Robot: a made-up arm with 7 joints.
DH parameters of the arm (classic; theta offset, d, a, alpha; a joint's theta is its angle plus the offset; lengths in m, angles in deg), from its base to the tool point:
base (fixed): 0 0 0 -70
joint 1: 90 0 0 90
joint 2: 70 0 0 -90
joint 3: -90 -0.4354 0.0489 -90
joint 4: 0 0 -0.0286 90
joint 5: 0 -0.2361 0 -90
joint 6: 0 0 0 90
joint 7: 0 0 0 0
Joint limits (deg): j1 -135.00..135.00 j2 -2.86..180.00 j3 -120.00..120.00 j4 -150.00..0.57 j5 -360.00..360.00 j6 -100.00..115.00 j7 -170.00..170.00
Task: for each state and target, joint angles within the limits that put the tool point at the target. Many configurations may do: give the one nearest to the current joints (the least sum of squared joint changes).
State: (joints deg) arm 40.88 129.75 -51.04 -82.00 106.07 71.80 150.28
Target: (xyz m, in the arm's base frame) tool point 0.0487 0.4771 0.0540
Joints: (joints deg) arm 42.39 137.42 -66.70 -107.61 106.07 71.80 150.28
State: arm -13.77 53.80 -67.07 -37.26 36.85 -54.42 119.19
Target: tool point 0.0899 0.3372 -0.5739
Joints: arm -3.91 40.85 -69.72 -26.84 36.85 -54.42 119.19
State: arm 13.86 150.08 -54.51 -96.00 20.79 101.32 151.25
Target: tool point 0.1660 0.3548 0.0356
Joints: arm 19.03 133.52 -41.55 -130.07 20.79 101.32 151.25
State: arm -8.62 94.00 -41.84 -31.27 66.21 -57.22 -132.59
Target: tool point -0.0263 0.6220 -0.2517
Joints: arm 14.40 76.96 -48.79 -27.09 66.21 -57.22 -132.59
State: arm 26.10 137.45 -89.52 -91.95 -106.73 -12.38 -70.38
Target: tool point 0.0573 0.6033 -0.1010
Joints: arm 3.62 103.94 -72.33 -65.10 -106.73 -12.38 -70.38
